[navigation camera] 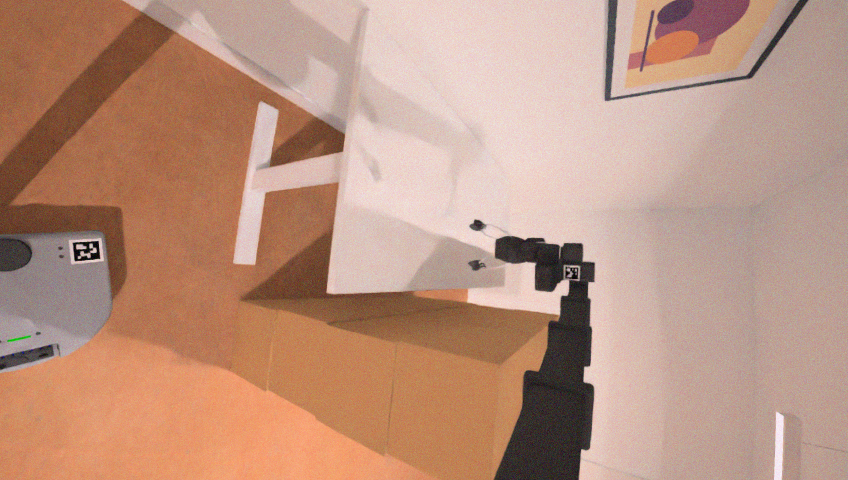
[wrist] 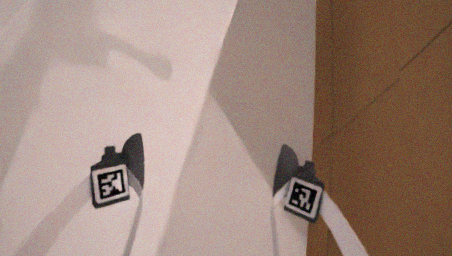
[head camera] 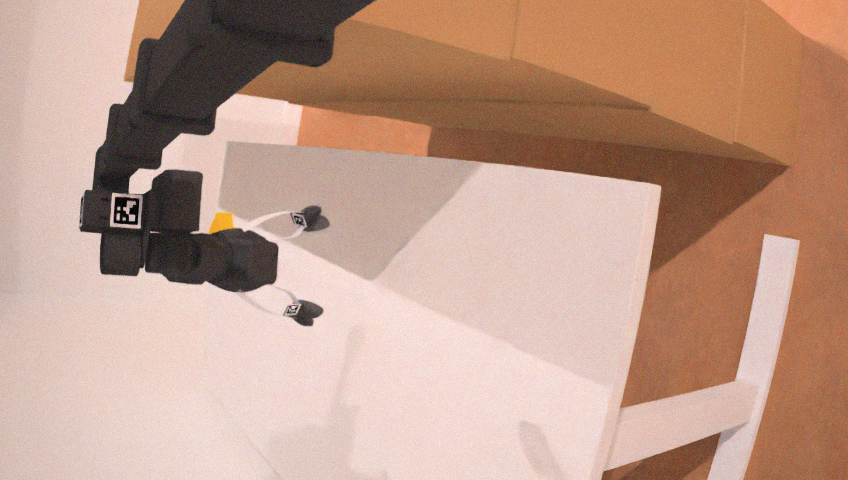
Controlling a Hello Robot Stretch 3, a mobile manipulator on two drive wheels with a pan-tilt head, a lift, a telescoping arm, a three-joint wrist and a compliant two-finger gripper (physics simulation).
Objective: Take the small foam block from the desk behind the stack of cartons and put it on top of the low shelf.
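The small foam block is yellow and partly hidden behind the gripper body in the head view, near the desk's far left end. It does not show in the navigation or wrist views. My gripper is open, with its two fingertips apart and nothing between them. It is over the white desk, and the fingertips are to the right of the block in the head view. The brown stack of cartons stands alongside the desk. I cannot make out the low shelf.
The dark arm passes over the end of the carton stack. A white desk leg stands on the orange floor. A framed picture hangs on the wall. My grey base is at the left of the navigation view.
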